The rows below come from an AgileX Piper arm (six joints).
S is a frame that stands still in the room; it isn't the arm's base.
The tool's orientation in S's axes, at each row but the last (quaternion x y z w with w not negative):
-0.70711 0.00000 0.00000 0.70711
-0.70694 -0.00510 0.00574 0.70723
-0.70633 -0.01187 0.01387 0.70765
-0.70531 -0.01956 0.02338 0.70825
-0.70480 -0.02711 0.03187 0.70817
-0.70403 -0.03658 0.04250 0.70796
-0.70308 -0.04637 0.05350 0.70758
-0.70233 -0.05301 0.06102 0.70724
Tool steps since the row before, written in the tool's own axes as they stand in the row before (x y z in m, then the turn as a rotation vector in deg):
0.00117 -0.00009 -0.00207 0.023 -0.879 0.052
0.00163 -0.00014 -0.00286 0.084 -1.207 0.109
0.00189 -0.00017 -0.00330 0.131 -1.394 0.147
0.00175 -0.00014 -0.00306 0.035 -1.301 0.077
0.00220 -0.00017 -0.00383 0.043 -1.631 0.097
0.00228 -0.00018 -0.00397 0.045 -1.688 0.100
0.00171 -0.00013 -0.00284 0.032 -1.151 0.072
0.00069 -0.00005 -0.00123 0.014 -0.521 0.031
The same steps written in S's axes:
0.00117 -0.00207 0.00009 0.023 0.052 0.879
0.00167 -0.00283 0.00014 0.083 0.110 1.207
0.00201 -0.00323 0.00016 0.130 0.149 1.394
0.00193 -0.00295 0.00012 0.037 0.074 1.301
0.00251 -0.00363 0.00014 0.046 0.093 1.631
0.00271 -0.00369 0.00014 0.048 0.096 1.688
0.00209 -0.00257 0.00009 0.034 0.069 1.151
0.00088 -0.00110 0.00003 0.015 0.030 0.521

